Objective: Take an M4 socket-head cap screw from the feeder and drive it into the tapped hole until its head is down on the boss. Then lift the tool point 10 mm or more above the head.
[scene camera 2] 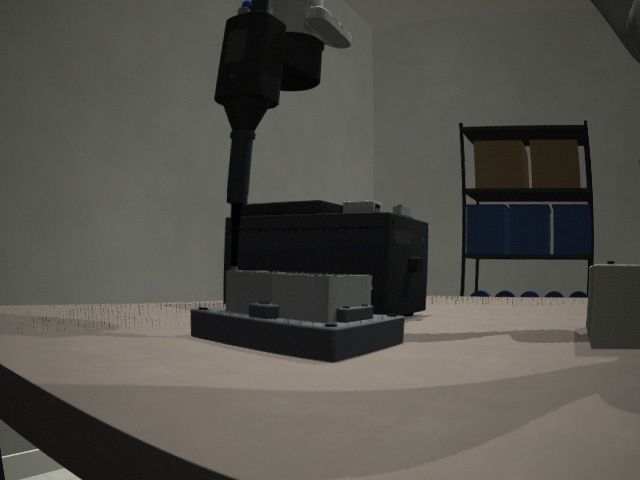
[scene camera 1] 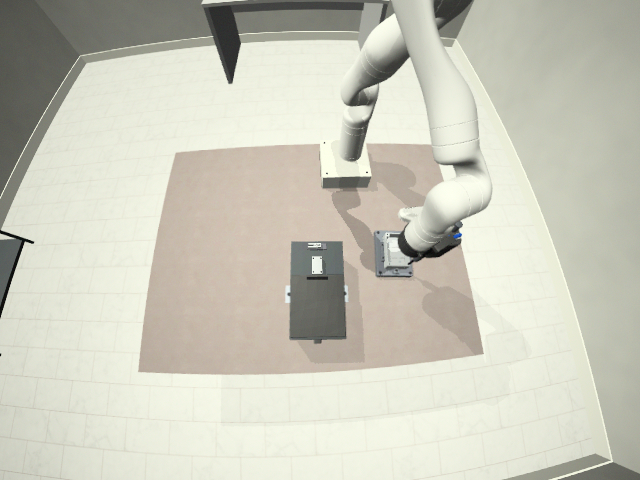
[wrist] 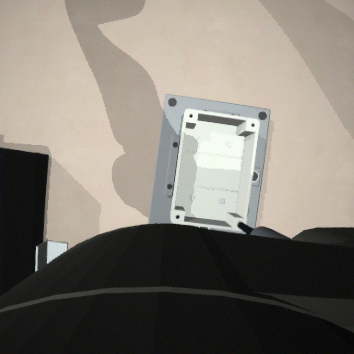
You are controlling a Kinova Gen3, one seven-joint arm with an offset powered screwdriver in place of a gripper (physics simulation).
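Note:
The screwdriver (scene camera 1: 409,262) (scene camera 2: 234,265) (wrist: 241,227) stands nearly upright, its thin black bit reaching down to one corner boss of the light grey open housing (scene camera 2: 299,291) (wrist: 179,167). A tiny light grey piece, possibly the screw head, shows at the bit's tip, at the level of the housing's top edge in scene camera 2. Whether it touches the boss is too small to tell. The threads and the hole are hidden. In the wrist view the bit meets the lower right corner, and holes show in the other three corner bosses. The dark screw feeder (scene camera 1: 317,310) (scene camera 2: 330,248) stands apart from the housing.
The housing sits on a grey fixture plate (scene camera 1: 379,260) (scene camera 2: 268,335) (wrist: 161,200) with small clamp blocks at its sides. The arm's pale base block (scene camera 1: 345,180) (scene camera 2: 615,310) stands behind. A shelf rack (scene camera 2: 526,194) with boxes stands in the background.

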